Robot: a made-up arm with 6 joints. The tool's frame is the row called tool.
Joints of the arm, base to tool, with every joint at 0 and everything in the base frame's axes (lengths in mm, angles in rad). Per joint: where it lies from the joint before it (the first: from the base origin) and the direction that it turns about. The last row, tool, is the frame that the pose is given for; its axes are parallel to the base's.
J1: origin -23.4 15.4 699.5 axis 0 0 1
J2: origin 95.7 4.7 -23.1 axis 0 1 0
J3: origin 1.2 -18.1 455.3 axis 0 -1 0
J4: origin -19 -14.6 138.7 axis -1 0 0
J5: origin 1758.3 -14 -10.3 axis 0 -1 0
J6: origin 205 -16.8 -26.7 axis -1 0 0
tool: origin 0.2 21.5 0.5
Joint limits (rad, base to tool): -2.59..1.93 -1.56..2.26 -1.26..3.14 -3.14..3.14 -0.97..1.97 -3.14..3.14
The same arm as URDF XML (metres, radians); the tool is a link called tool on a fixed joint. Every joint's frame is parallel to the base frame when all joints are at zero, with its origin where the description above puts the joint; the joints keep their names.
<robot name="arm">
<joint name="J1" type="revolute"><parent link="base"/><child link="link1"/><origin xyz="-0.0234 0.0154 0.6995"/><axis xyz="0 0 1"/><limit lower="-2.59" upper="1.93"/></joint>
<joint name="J2" type="revolute"><parent link="link1"/><child link="link2"/><origin xyz="0.0957 0.0047 -0.0231"/><axis xyz="0 1 0"/><limit lower="-1.56" upper="2.26"/></joint>
<joint name="J3" type="revolute"><parent link="link2"/><child link="link3"/><origin xyz="0.0012 -0.0181 0.4553"/><axis xyz="0 -1 0"/><limit lower="-1.26" upper="3.14"/></joint>
<joint name="J4" type="revolute"><parent link="link3"/><child link="link4"/><origin xyz="-0.019 -0.0146 0.1387"/><axis xyz="-1 0 0"/><limit lower="-3.14" upper="3.14"/></joint>
<joint name="J5" type="revolute"><parent link="link4"/><child link="link5"/><origin xyz="1.7583 -0.014 -0.0103"/><axis xyz="0 -1 0"/><limit lower="-0.97" upper="1.97"/></joint>
<joint name="J6" type="revolute"><parent link="link5"/><child link="link6"/><origin xyz="0.205 -0.0168 -0.0267"/><axis xyz="-1 0 0"/><limit lower="-3.14" upper="3.14"/></joint>
<joint name="tool_joint" type="fixed"><parent link="link6"/><child link="tool"/><origin xyz="0.0002 0.0215 0.0005"/></joint>
<link name="base"/>
<link name="link1"/>
<link name="link2"/>
<link name="link3"/>
<link name="link4"/>
<link name="link5"/>
<link name="link6"/>
<link name="tool"/>
</robot>

